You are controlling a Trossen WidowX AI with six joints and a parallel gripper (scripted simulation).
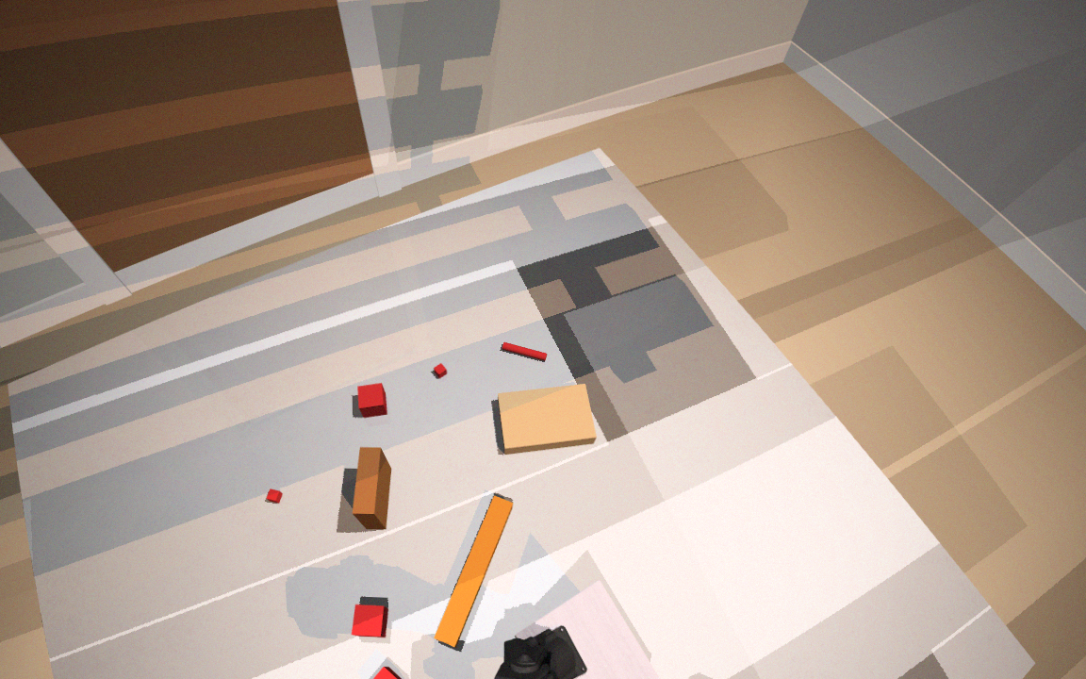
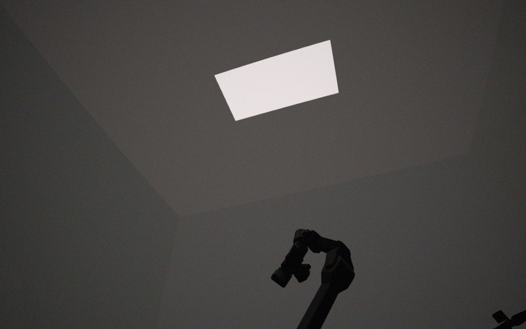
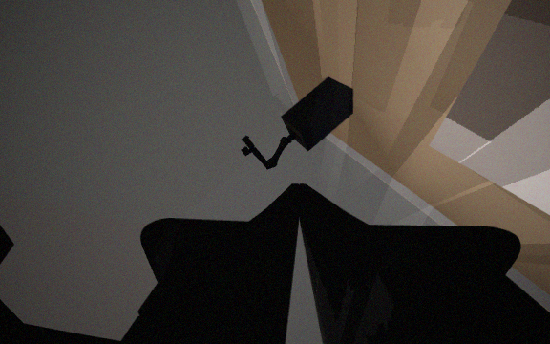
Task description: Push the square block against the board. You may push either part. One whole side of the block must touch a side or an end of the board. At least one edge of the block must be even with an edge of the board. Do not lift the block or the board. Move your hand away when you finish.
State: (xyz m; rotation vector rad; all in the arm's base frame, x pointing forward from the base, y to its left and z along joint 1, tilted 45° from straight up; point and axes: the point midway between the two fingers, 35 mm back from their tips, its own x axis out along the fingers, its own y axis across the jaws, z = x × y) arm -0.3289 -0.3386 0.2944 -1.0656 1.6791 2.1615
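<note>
Right now the square orange block is 70 cm ahead of my gripper tip, 46 cm below it and 18 cm to the left of it. The rest, counted from my gripper tip: long orange bar: 53 cm ahead, 49 cm below, 9 cm to the left; thin red bar: 83 cm ahead, 50 cm below, 15 cm to the right; tan board: 69 cm ahead, 49 cm below, 12 cm to the right.
</note>
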